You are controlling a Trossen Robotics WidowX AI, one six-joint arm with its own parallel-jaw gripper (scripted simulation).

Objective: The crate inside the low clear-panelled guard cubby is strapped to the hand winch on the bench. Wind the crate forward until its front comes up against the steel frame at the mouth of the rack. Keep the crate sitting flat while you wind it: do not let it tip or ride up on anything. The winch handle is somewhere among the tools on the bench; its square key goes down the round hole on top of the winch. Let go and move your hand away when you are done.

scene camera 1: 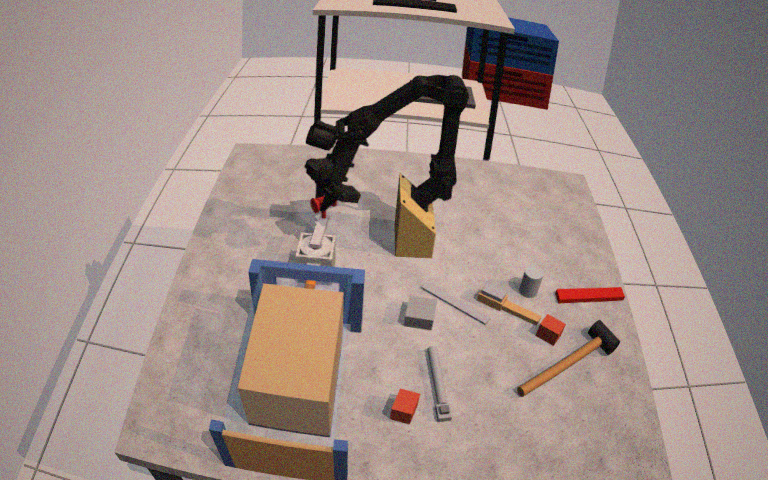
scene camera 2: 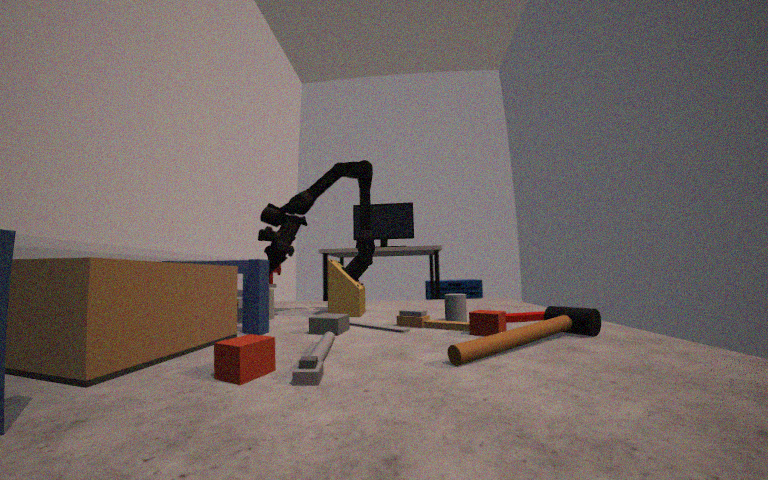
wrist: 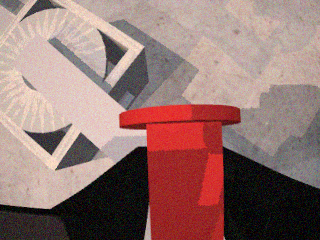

Path:
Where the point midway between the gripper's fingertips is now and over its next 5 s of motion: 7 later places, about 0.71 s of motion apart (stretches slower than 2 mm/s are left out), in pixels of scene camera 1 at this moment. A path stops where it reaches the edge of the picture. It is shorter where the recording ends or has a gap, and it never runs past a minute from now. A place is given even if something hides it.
My gripper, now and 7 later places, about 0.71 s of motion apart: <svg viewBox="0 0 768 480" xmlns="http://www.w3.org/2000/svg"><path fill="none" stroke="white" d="M319 208L301 209L291 212L280 218L275 223L271 231L271 238L274 247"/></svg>

